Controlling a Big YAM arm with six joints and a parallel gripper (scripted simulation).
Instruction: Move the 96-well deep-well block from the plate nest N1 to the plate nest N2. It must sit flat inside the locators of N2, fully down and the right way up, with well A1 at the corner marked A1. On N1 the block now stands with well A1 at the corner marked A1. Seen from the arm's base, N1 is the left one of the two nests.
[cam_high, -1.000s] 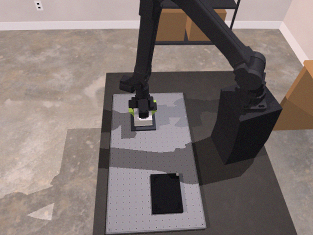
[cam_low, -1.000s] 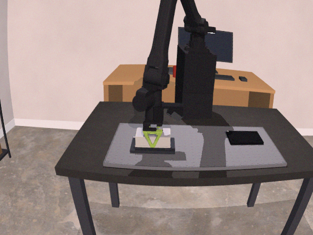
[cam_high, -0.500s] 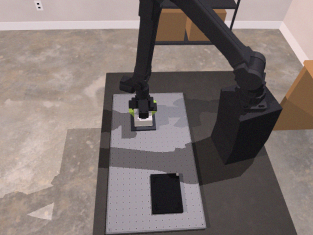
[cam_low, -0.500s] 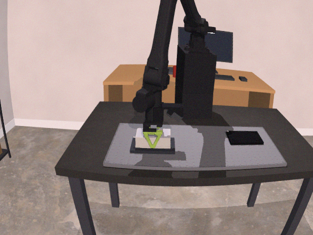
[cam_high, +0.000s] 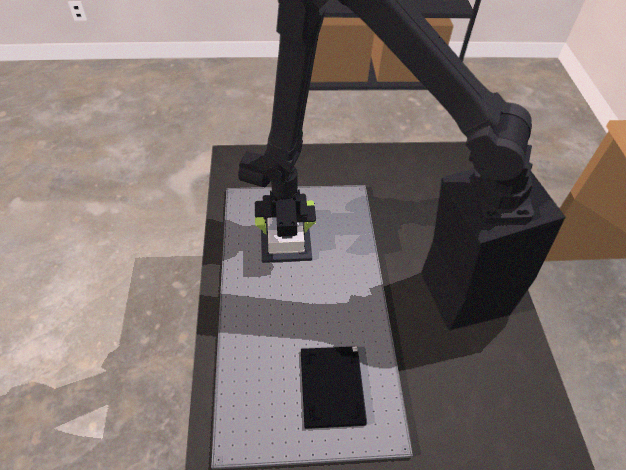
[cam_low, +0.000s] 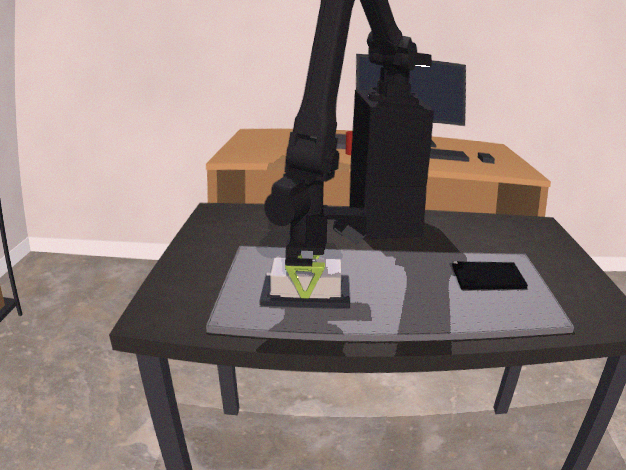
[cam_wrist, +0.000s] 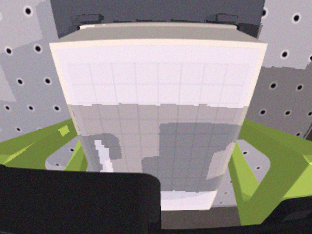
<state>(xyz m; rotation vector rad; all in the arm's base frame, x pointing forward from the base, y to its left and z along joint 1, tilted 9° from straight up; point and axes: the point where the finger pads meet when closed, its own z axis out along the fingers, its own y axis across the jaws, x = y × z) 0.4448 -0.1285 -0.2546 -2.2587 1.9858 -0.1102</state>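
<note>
The white deep-well block is 10 mm above my hand. Also, from my hand: dark plate nest N2: 20 mm below; black plate nest N1: 130 mm behind, 380 mm to the left, 20 mm below.
</note>
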